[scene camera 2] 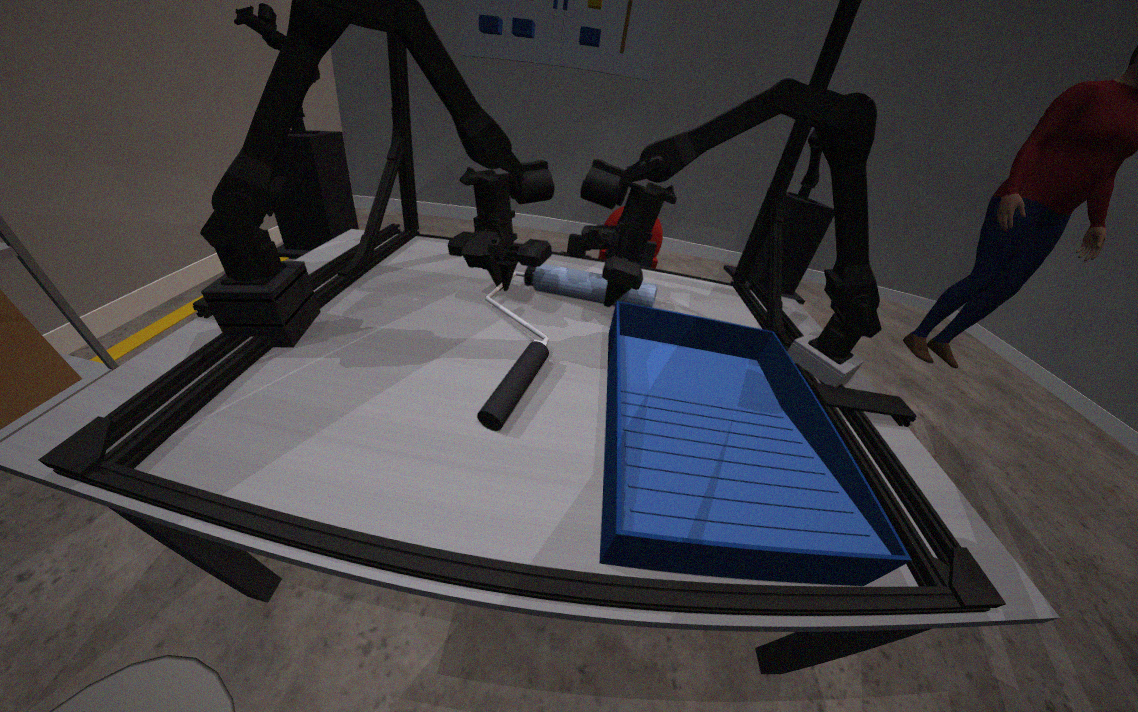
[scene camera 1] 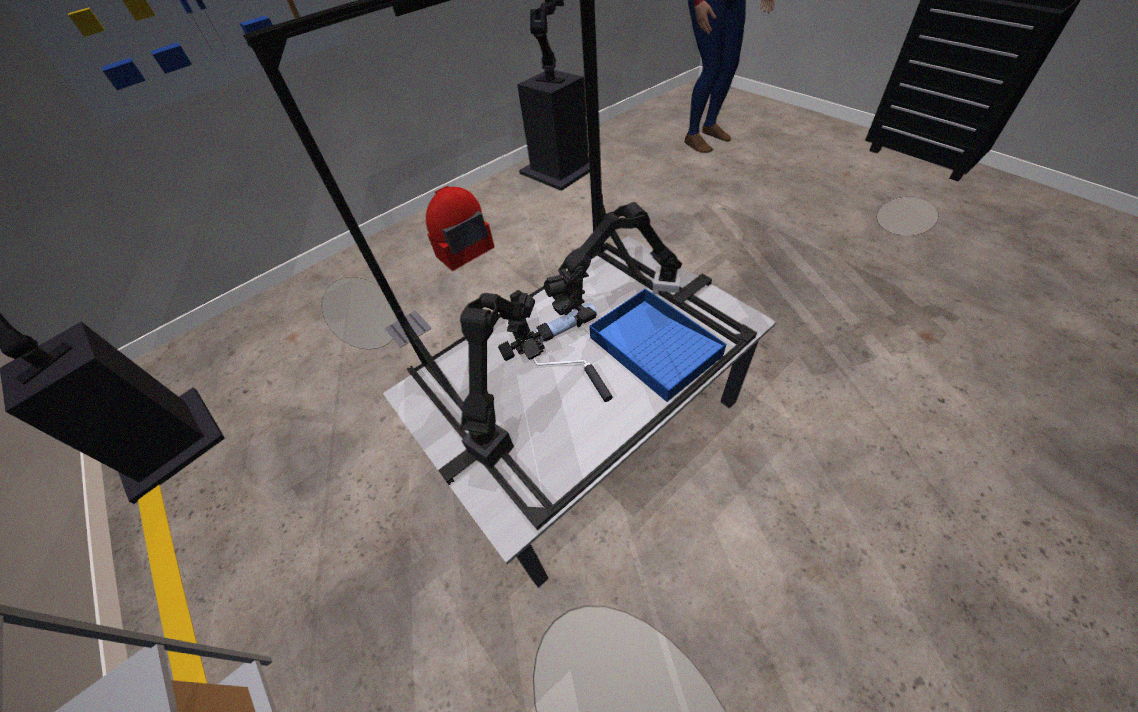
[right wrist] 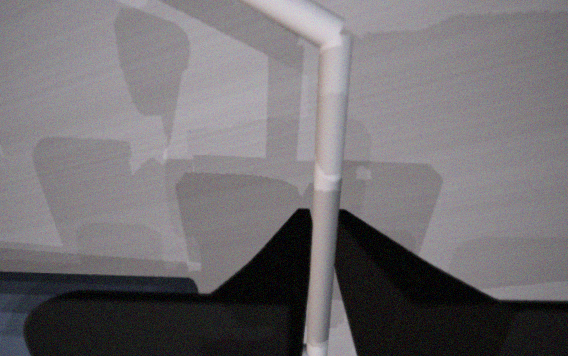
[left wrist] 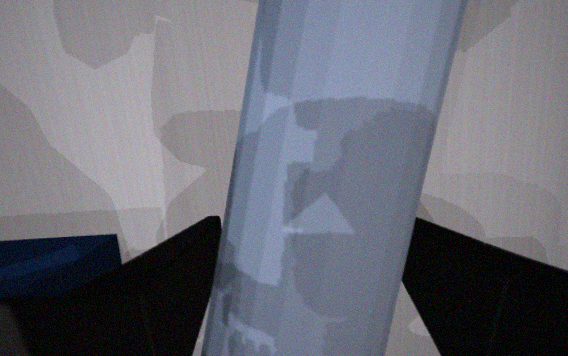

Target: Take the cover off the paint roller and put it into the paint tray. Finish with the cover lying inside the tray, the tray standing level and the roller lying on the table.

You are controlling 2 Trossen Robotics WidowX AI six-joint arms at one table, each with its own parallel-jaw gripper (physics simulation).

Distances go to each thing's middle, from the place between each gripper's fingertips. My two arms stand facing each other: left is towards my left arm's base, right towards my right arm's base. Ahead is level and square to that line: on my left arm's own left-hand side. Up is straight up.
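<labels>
The pale roller cover (scene camera 2: pixel 589 286) has my left gripper 1 cm past it, 3 cm to the left of it and 1 cm below it. Then there's the blue paint tray (scene camera 2: pixel 720 461), and that's 29 cm ahead of my left hand, 11 cm to the left of it and 1 cm above it.
For my right hand, the pale roller cover is 1 cm ahead of it, 17 cm to the left of it and 3 cm above it, while the blue paint tray is 32 cm ahead of that same hand, 30 cm to the left of it and 3 cm above it.
</labels>
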